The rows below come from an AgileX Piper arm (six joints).
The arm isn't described. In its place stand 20 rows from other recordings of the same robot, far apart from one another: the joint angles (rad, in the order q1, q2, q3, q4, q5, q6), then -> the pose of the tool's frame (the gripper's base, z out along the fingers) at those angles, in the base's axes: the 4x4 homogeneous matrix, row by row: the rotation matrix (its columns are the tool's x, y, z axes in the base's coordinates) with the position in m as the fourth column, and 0 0 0 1 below.
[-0.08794 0.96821 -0.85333 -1.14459 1.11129 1.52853] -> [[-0.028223 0.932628 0.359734 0.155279], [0.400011 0.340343 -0.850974 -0.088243], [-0.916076 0.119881 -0.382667 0.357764], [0 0 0 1]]
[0.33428 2.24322 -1.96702 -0.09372 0.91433 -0.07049] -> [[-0.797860 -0.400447 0.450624 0.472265], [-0.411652 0.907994 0.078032 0.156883], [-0.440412 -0.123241 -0.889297 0.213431], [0 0 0 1]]
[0.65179 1.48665 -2.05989 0.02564 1.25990 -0.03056] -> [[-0.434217 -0.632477 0.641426 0.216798], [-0.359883 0.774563 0.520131 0.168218], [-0.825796 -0.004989 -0.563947 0.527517], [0 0 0 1]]
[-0.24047 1.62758 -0.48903 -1.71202 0.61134 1.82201] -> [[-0.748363 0.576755 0.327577 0.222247], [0.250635 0.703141 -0.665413 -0.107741], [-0.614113 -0.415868 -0.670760 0.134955], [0 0 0 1]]
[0.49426 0.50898 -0.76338 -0.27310 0.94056 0.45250] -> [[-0.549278 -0.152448 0.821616 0.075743], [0.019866 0.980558 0.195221 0.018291], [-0.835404 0.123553 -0.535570 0.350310], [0 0 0 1]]
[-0.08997 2.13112 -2.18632 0.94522 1.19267 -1.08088] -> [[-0.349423 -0.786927 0.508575 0.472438], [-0.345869 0.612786 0.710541 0.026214], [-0.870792 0.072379 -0.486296 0.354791], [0 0 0 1]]
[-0.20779 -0.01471 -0.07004 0.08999 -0.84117 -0.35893] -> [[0.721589 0.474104 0.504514 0.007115], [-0.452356 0.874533 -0.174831 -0.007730], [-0.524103 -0.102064 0.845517 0.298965], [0 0 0 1]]
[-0.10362 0.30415 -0.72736 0.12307 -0.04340 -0.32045] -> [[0.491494 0.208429 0.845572 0.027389], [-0.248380 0.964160 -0.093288 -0.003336], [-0.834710 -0.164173 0.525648 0.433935], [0 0 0 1]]
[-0.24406 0.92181 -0.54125 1.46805 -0.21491 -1.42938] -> [[-0.243810 0.443614 0.862417 0.181807], [0.097232 0.895953 -0.433376 -0.065168], [-0.964936 -0.021807 -0.261576 0.296061], [0 0 0 1]]
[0.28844 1.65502 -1.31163 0.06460 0.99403 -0.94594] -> [[-0.320431 -0.902707 0.287131 0.323680], [-0.917828 0.370851 0.141640 0.101177], [-0.234342 -0.218151 -0.947361 0.272671], [0 0 0 1]]
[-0.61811 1.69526 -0.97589 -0.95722 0.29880 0.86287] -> [[-0.638230 0.653306 0.407251 0.272309], [0.367126 0.723264 -0.584900 -0.220502], [-0.676669 -0.223788 -0.701455 0.204160], [0 0 0 1]]
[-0.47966 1.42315 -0.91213 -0.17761 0.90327 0.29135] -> [[-0.757639 0.634112 0.154549 0.221886], [0.594710 0.768275 -0.236798 -0.129653], [-0.268893 -0.087495 -0.959188 0.237644], [0 0 0 1]]
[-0.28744 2.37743 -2.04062 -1.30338 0.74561 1.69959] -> [[-0.039608 0.889744 0.454738 0.500742], [0.379872 0.434333 -0.816733 -0.210122], [-0.924191 0.140393 -0.355192 0.217563], [0 0 0 1]]
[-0.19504 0.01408 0.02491 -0.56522 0.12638 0.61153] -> [[-0.044507 0.262027 0.964034 0.055911], [0.059546 0.963970 -0.259260 -0.017307], [-0.997233 0.045865 -0.058506 0.194308], [0 0 0 1]]
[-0.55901 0.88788 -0.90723 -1.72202 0.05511 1.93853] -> [[0.218388 0.541163 0.812065 0.157603], [0.116140 0.811824 -0.572235 -0.104437], [-0.968926 0.219283 0.114442 0.425380], [0 0 0 1]]
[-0.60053 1.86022 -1.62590 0.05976 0.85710 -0.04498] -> [[-0.698889 0.540415 0.468514 0.346967], [0.471618 0.840673 -0.266169 -0.232663], [-0.537708 0.034937 -0.842407 0.290966], [0 0 0 1]]
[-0.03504 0.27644 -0.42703 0.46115 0.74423 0.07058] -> [[-0.495340 -0.038545 0.867844 0.056363], [0.407273 0.872114 0.271194 0.025471], [-0.767311 0.487783 -0.416294 0.279776], [0 0 0 1]]
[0.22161 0.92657 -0.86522 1.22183 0.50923 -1.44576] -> [[0.017240 -0.655508 0.754992 0.177350], [-0.238988 0.730515 0.639713 0.082693], [-0.970869 -0.191462 -0.144064 0.387340], [0 0 0 1]]
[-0.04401 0.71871 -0.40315 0.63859 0.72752 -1.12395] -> [[-0.483205 -0.614711 0.623412 0.118762], [-0.510973 0.776212 0.369324 0.030877], [-0.710928 -0.140088 -0.689171 0.239937], [0 0 0 1]]
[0.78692 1.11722 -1.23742 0.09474 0.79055 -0.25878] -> [[-0.237901 -0.806493 0.541269 0.156443], [-0.508337 0.578238 0.638149 0.165586], [-0.827645 -0.123331 -0.547534 0.417090], [0 0 0 1]]
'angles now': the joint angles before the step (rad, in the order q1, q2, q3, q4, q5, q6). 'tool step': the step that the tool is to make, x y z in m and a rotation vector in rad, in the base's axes. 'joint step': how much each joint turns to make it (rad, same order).
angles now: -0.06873 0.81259 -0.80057 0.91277 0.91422 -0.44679
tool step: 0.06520 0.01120 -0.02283 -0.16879 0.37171 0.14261
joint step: 0.11251 0.35018 -0.19642 -0.25700 0.17510 0.15442
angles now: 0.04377 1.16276 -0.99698 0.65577 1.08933 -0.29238
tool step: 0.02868 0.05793 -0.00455 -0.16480 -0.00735 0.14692
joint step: 0.28924 0.16870 -0.14512 -0.22695 -0.08039 0.15387
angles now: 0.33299 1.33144 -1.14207 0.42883 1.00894 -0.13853
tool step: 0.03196 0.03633 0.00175 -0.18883 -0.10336 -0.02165
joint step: 0.15609 0.14755 -0.16325 -0.32416 -0.05559 0.22670
